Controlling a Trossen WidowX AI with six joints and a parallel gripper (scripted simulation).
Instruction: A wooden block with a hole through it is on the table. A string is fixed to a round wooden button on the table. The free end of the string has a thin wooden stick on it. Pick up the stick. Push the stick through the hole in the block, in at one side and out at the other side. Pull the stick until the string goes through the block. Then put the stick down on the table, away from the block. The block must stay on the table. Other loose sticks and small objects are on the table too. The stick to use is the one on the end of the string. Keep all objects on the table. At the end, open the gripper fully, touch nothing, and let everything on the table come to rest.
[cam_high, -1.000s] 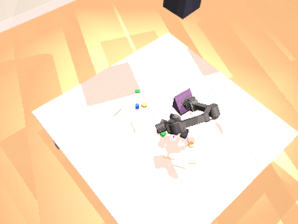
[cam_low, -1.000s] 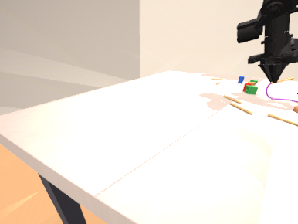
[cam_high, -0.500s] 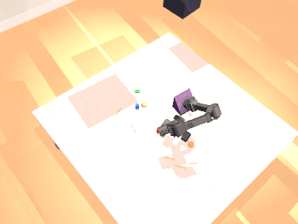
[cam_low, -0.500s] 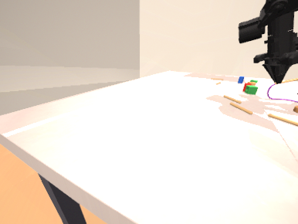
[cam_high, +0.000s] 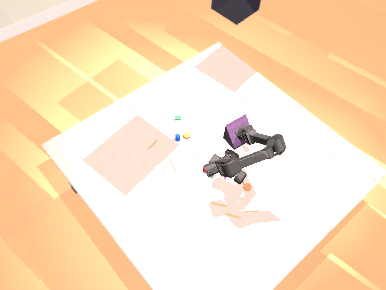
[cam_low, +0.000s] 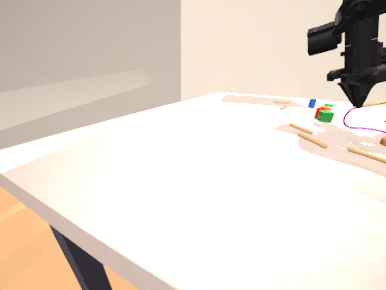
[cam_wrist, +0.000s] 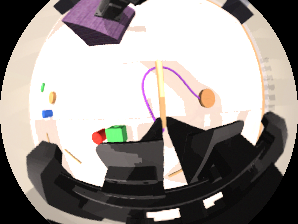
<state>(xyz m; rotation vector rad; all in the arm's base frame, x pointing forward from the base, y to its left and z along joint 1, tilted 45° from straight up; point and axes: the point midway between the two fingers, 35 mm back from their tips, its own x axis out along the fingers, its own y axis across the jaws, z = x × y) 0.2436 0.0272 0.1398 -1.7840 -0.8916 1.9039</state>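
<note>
The green cube lies 40 mm ahead of my gripper tip, 80 mm to the right of it and 40 mm below it. The rest, counted from my gripper tip: round wooden button (40 mm behind, 100 mm to the left, 50 mm below); then thin wooden stick (10 mm behind, 10 mm above); then red piece (40 mm ahead, 110 mm to the right, 40 mm below).
</note>
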